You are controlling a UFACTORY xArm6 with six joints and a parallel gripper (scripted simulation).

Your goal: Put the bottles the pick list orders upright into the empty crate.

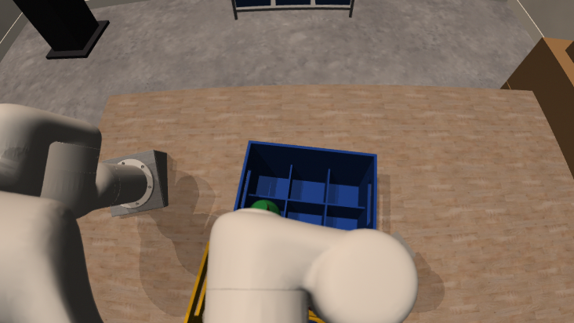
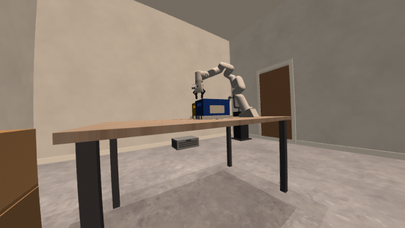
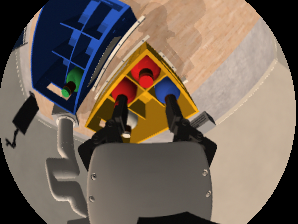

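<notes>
Right now the red bottle is 150 mm below my hand. Also, from my hand: yellow crate: 90 mm behind, 30 mm to the right, 150 mm below; then white bottle: 190 mm behind, 70 mm to the right, 150 mm below; then blue bottle: 10 mm behind, 90 mm to the right, 150 mm below.
</notes>
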